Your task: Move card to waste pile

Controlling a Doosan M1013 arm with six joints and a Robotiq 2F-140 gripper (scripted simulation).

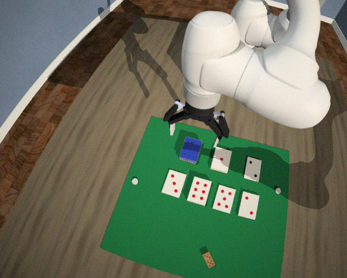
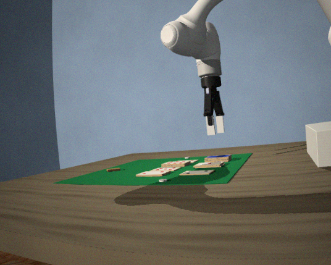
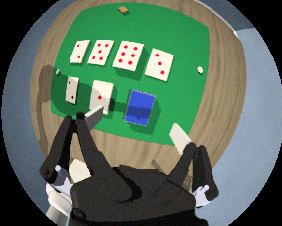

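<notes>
Right now the card is 100 mm below my hand. Also, from my hand: green mat: 170 mm ahead, 120 mm below, 90 mm to the left.
</notes>
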